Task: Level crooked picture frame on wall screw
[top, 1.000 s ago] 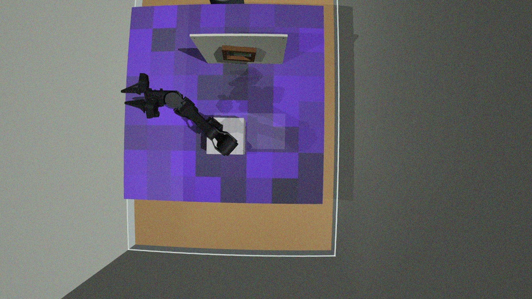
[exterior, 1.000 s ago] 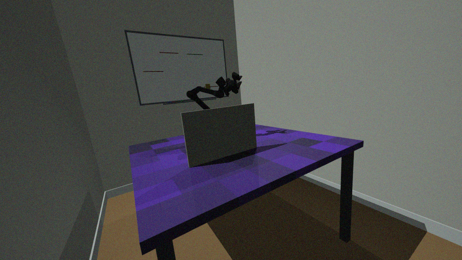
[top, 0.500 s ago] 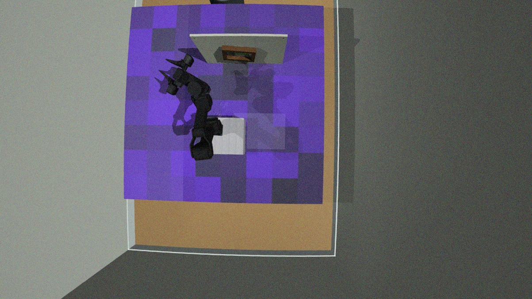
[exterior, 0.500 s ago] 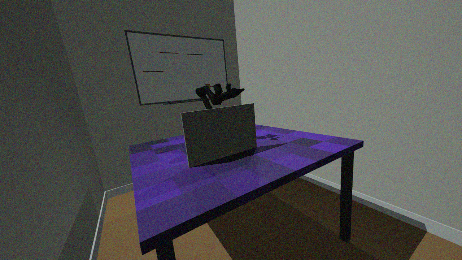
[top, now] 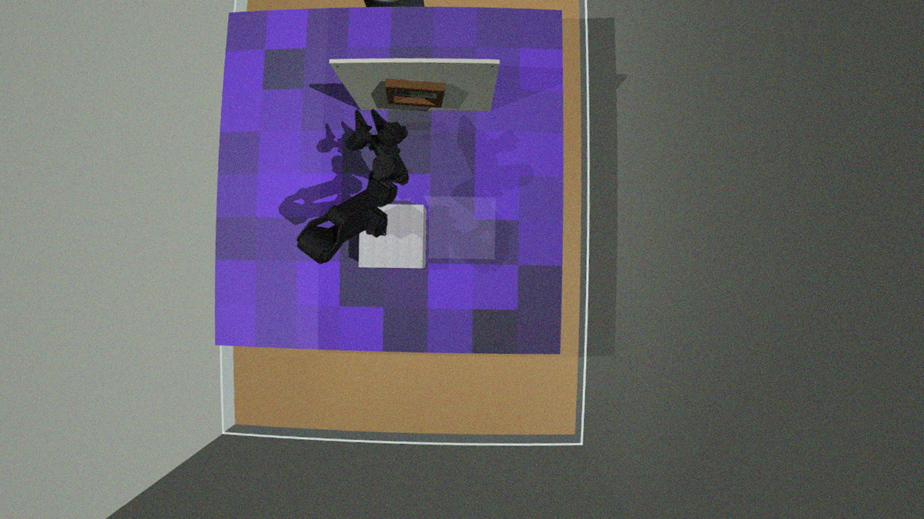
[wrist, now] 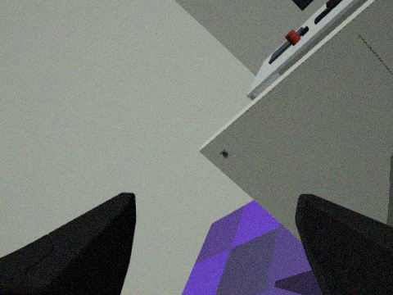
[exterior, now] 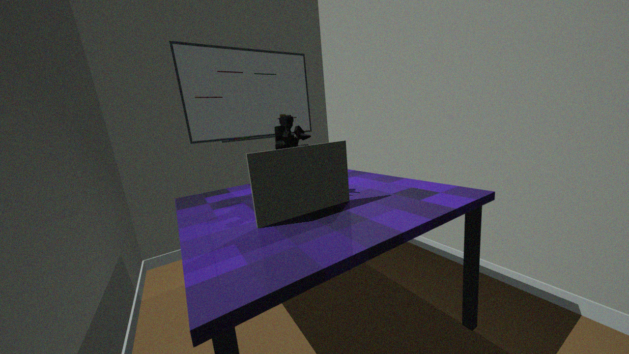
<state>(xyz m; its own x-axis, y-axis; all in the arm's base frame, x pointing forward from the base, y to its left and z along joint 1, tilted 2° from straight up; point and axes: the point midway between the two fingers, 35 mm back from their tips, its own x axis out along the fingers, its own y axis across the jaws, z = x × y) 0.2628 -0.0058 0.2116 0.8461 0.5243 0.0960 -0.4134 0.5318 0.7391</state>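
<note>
Right now my gripper tip is 14 cm short of the brown wooden picture frame, 11 cm to the left of it and 16 cm above it. The rest, counted from my gripper tip: grey wall panel: 15 cm ahead, 12 cm to the right, 16 cm below.
</note>
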